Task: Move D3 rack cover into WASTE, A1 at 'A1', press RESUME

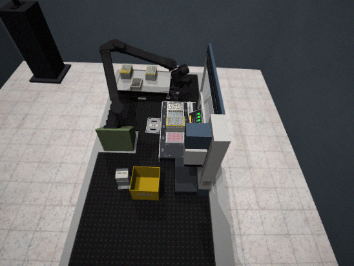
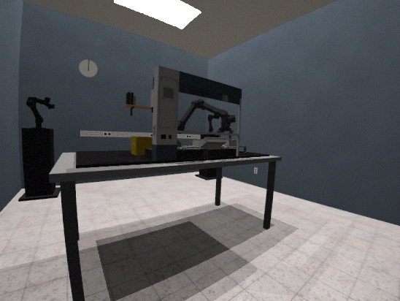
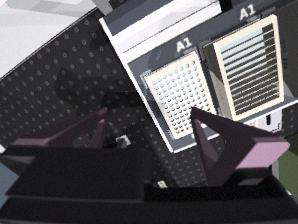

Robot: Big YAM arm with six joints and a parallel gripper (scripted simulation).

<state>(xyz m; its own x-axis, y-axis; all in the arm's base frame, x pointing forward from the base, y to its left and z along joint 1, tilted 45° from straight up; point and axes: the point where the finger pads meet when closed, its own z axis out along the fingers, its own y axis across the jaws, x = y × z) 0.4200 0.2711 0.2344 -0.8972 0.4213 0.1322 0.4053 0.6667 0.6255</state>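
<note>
My hand is 25 cm to the left of the clear cover, 2 cm past it and 2 cm above it. The rest, counted from my hand: shelf unit: 31 cm behind, 25 cm to the left, 9 cm below; then yellow-framed tip rack: 24 cm to the right, 4 cm below, 1 cm behind; then pink plate: 35 cm to the right, 8 cm below, 1 cm behind.
</note>
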